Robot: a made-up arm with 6 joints.
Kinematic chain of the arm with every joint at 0, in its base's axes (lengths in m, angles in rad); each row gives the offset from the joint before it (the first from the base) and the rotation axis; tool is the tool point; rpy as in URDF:
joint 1: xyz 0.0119 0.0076 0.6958 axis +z
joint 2: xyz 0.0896 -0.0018 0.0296 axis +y
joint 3: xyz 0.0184 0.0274 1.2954 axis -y
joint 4: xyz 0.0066 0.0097 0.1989 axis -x
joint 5: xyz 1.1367 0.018 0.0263 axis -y
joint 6: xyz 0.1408 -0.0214 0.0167 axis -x
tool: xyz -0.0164 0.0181 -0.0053 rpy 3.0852 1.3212 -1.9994
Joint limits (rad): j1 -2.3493..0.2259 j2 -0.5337..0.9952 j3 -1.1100..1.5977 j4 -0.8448..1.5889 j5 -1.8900..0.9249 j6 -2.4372..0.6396
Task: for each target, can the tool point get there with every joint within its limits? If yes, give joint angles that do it. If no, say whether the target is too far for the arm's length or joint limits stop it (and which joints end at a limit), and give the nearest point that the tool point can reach.
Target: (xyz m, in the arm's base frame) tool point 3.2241 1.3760 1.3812
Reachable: no: too far | nearest point 2.3862 0.6752 1.3959 | short by 1.092 m
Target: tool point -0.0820 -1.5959 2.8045
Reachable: yes | joints -1.6574 0.5765 1.3286 0.8430 -0.2666 0.1943
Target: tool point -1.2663 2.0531 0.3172
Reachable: no: joint limits stop it (at a limit: joint 2, joint 3, joint 5) | nearest point -0.7722 1.2624 2.6737 | short by 2.534 m
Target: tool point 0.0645 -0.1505 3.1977
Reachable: yes | joints -1.5221 -0.2758 0.8195 1.3244 -0.4040 -1.4976
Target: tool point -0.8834 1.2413 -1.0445
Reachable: no: joint limits stop it (at a limit: joint 1, joint 2, joint 3, joint 4, joint 6) | nearest point -0.5534 -0.5053 0.2089 | short by 2.175 m
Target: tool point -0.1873 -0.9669 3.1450
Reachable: yes | joints -1.7946 0.2832 1.2565 -0.5838 -0.2038 -1.3224
